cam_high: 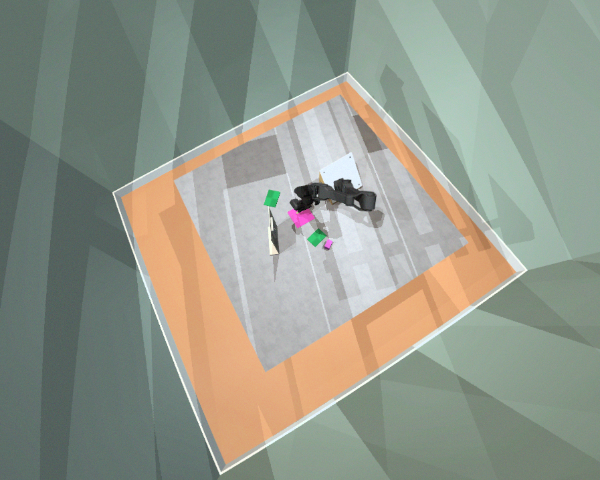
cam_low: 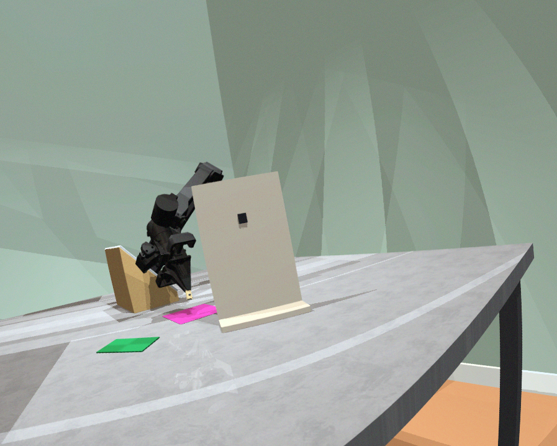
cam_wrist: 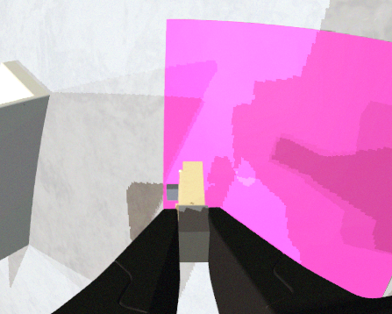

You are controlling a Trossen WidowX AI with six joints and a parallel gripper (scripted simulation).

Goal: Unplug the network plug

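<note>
Now: the magenta square 1 cm behind my gripper tip and 6 cm below it. Also, from my gripper tip: tan network plug (right at my gripper tip); beige panel (18 cm ahead, 7 cm to the left, 7 cm above).
</note>
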